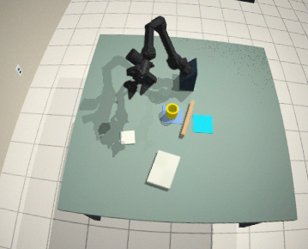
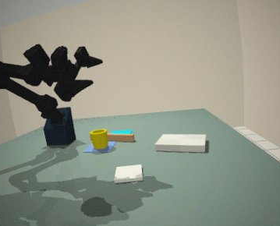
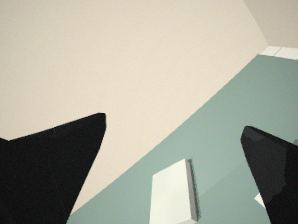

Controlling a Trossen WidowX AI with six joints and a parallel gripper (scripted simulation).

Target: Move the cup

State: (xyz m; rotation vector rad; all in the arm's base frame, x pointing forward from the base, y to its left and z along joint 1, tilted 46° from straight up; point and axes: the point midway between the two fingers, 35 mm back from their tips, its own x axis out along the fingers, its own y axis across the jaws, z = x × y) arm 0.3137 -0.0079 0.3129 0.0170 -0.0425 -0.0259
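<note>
Right now my gripper tip is 12 cm past the cup, 17 cm to the right of it and 27 cm above it. The rest, counted from my gripper tip: wooden bar 11 cm behind, 27 cm to the left, 30 cm below; then blue pad 12 cm behind, 18 cm to the left, 31 cm below; then cyan pad 10 cm behind, 36 cm to the left, 31 cm below.
</note>
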